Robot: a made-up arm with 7 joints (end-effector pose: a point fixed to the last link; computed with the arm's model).
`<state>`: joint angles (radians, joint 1 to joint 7).
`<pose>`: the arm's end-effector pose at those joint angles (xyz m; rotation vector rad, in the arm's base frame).
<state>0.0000 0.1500 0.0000 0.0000 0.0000 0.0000 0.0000</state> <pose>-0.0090 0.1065 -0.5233 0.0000 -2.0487 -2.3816</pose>
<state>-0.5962 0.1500 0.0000 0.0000 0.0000 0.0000 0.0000</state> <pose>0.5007 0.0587 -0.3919 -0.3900 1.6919 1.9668</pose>
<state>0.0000 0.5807 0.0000 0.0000 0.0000 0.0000 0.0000</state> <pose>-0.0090 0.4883 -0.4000 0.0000 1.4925 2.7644</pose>
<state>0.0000 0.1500 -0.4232 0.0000 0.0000 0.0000 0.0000</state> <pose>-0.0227 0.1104 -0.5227 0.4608 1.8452 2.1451</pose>
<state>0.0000 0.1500 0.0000 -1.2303 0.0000 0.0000 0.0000</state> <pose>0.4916 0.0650 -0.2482 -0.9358 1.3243 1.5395</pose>
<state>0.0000 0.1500 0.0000 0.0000 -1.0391 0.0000 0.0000</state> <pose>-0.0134 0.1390 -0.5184 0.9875 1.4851 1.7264</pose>
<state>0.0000 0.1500 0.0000 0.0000 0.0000 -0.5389 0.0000</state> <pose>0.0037 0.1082 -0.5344 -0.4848 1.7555 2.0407</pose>
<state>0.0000 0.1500 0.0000 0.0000 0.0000 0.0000 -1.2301</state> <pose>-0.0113 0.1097 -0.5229 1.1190 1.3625 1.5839</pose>
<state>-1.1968 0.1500 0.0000 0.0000 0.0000 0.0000 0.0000</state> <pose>0.8455 -0.0800 -0.0108 -0.6692 1.3081 1.5206</pose>
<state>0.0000 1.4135 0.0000 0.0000 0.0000 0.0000 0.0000</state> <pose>-0.0090 0.9335 0.2150 0.0000 0.2468 3.1319</pose>
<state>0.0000 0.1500 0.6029 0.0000 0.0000 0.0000 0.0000</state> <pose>0.0106 0.1112 -0.5226 0.6314 -1.7467 -2.0306</pose>
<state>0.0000 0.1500 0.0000 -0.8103 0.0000 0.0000 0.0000</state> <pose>0.3650 0.0894 -0.4100 -0.6827 1.5919 1.8505</pose>
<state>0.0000 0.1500 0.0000 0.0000 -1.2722 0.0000 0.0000</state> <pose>-0.0097 0.1457 -0.5174 1.1460 1.3349 1.5518</pose>
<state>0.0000 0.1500 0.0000 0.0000 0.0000 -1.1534 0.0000</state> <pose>0.0228 0.1086 -0.5372 -0.8940 1.3744 1.5977</pose>
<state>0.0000 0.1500 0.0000 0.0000 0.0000 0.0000 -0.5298</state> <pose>-0.0105 0.1075 -0.5232 0.5637 1.7876 2.0780</pose>
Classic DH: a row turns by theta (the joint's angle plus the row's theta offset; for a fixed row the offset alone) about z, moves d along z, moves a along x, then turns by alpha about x. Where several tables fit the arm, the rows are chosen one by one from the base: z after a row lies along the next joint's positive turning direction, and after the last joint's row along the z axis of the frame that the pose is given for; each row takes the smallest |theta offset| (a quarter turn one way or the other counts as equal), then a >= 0, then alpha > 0; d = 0 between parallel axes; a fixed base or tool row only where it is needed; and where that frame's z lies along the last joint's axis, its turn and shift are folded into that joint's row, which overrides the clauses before.
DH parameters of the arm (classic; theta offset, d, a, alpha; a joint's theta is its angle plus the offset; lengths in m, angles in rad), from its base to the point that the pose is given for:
base (fixed): 0 0.395 0.0183 -1.2217
joint 1: -1.5708 0.02 0.0096 -1.5708
joint 2: 1.2217 -0.0251 0.0157 1.5708
joint 3: 1.5708 -0.444 0.0512 -1.5708
joint 4: 0 -0.0136 -0.0269 1.5708
joint 5: 0 -0.4759 0.0002 -1.5708
joint 6: 0 -0.0171 -0.0256 1.5708
joint 7: 0 -0.0174 -0.0011 -1.5708
tool (fixed): 3.1416 -0.0032 0 0

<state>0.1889 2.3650 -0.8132 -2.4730 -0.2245 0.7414 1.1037</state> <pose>0.1956 0.3319 0.2305 0.4309 0.7701 1.9711</pose>
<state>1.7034 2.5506 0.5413 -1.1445 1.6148 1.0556 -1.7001</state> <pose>0.5021 0.5611 0.1060 2.3290 0.9562 1.0552</pose>
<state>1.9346 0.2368 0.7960 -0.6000 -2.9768 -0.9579 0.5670</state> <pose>-0.8782 0.0762 0.5714 -1.2663 -2.3143 0.0646</pose>
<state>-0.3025 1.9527 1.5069 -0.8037 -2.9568 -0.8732 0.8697</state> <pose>-0.1113 0.6381 1.0470 0.5478 -0.5681 2.9603</pose>
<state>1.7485 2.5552 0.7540 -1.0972 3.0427 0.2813 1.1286</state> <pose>0.6102 0.4933 0.1089 1.7102 -1.2719 -0.5846</pose>
